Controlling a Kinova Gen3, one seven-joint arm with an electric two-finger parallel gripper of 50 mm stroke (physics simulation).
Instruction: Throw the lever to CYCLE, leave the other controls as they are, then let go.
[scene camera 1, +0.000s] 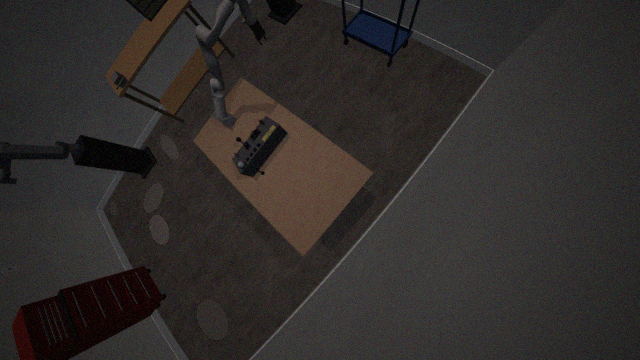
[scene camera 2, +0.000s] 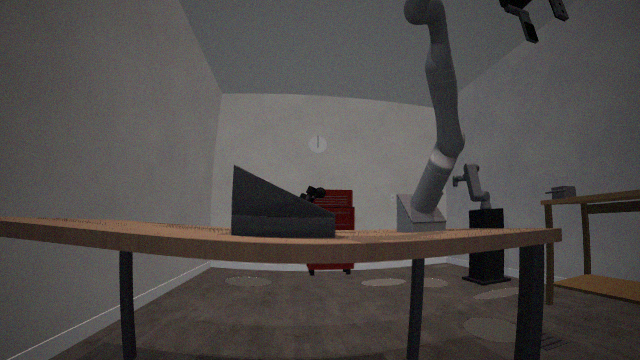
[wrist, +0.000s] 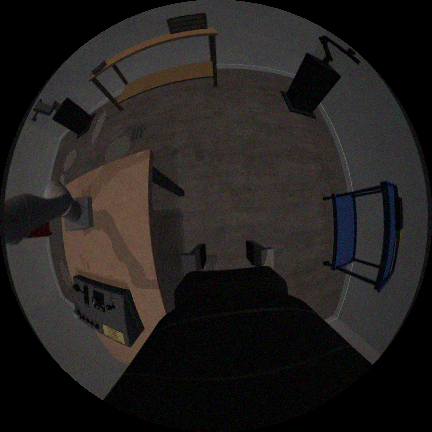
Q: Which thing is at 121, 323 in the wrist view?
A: A dark grey control box.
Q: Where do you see a dark grey control box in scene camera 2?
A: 259, 208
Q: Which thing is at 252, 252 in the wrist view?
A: The gripper.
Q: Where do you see a dark grey control box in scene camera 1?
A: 250, 159
